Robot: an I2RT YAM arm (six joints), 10 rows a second.
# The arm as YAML. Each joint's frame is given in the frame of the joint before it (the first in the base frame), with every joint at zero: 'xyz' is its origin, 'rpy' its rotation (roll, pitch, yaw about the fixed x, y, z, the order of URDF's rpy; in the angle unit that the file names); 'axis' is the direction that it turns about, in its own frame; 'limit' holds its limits. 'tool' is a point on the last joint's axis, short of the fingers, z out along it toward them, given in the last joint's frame.
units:
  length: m
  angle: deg
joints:
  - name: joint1
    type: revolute
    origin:
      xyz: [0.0, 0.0, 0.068]
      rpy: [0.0, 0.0, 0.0]
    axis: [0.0, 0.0, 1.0]
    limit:
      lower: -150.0
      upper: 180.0
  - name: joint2
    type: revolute
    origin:
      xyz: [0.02, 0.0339, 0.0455]
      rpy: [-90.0, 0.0, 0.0]
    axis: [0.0, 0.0, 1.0]
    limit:
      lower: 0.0
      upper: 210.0
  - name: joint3
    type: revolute
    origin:
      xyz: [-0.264, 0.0, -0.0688]
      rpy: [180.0, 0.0, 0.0]
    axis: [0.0, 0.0, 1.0]
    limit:
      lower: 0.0
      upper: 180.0
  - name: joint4
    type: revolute
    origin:
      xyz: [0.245, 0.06, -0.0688]
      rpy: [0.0, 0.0, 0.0]
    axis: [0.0, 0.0, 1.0]
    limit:
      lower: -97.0
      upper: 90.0
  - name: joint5
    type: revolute
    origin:
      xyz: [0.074, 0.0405, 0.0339]
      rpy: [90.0, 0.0, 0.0]
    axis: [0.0, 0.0, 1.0]
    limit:
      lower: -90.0
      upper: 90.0
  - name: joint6
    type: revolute
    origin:
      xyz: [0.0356, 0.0, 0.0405]
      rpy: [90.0, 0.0, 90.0]
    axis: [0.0, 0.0, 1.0]
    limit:
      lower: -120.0
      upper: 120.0
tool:
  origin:
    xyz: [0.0, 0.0, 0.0]
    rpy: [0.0, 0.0, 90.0]
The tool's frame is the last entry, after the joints.
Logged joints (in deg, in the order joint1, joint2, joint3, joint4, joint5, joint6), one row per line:
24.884, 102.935, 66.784, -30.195, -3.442, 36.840
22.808, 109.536, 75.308, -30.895, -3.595, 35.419
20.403, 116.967, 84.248, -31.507, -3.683, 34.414
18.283, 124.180, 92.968, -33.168, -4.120, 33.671
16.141, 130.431, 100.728, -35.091, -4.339, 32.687
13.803, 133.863, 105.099, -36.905, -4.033, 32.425
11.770, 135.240, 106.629, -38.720, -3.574, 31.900
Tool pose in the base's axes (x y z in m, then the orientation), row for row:
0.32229, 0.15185, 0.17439, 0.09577, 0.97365, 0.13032, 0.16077
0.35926, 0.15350, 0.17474, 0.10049, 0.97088, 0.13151, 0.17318
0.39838, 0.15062, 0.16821, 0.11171, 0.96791, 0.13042, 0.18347
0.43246, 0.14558, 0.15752, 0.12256, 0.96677, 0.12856, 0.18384
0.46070, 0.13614, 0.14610, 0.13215, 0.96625, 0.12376, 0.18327
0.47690, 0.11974, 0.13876, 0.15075, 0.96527, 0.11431, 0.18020
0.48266, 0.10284, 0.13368, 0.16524, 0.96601, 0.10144, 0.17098
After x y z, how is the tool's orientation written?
As a quaternion, x y z w.
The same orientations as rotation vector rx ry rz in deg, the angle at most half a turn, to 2 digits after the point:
15.67, 159.31, 21.32
16.33, 157.78, 21.37
18.05, 156.41, 21.08
19.80, 156.20, 20.77
21.36, 156.16, 20.00
24.40, 156.26, 18.51
26.89, 157.18, 16.50

